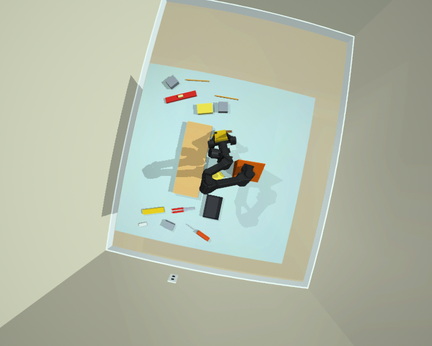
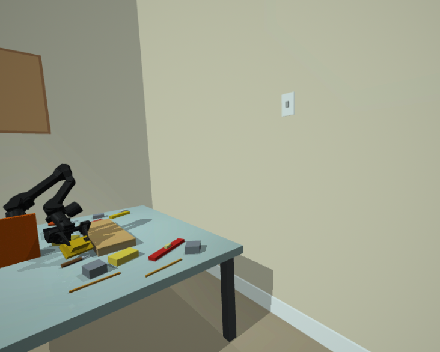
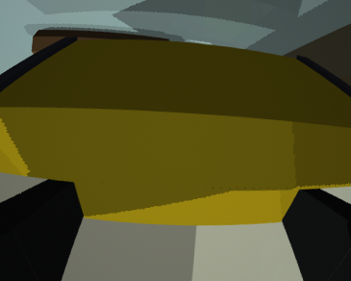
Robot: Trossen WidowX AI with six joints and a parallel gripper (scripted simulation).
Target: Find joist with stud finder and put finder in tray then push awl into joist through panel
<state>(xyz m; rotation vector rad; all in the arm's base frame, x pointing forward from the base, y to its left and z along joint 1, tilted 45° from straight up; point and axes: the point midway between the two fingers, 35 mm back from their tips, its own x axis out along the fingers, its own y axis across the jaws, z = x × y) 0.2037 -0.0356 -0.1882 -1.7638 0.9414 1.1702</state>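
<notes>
My gripper tip is now 10 mm past the awl, 30 mm to the left of it and 70 mm above it. The rest, counted from my gripper tip: red level 350 mm ahead, 200 mm to the right, 60 mm below; then dark tray 90 mm behind, 510 mm to the left, 60 mm below; then yellow stud finder 10 mm ahead, 10 mm to the left, 10 mm below.
</notes>
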